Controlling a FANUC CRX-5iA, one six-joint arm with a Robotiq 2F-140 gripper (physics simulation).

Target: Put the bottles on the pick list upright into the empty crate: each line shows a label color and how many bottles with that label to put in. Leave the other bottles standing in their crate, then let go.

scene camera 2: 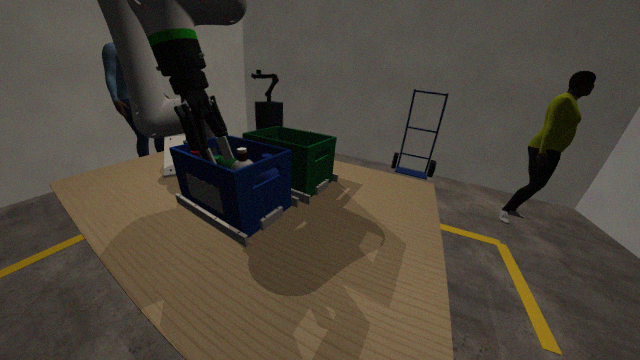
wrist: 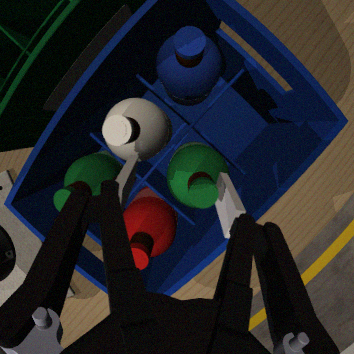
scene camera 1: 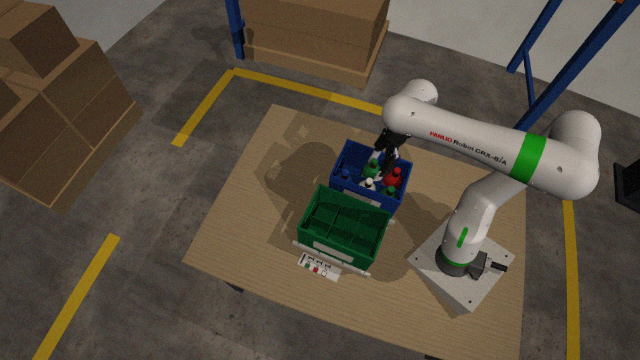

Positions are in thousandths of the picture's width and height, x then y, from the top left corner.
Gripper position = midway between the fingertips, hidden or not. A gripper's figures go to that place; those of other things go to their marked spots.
Labels:
My gripper (wrist: 499, 496) is 21 cm from the lens. A green bottle (wrist: 547, 479): 21 cm from the lens.

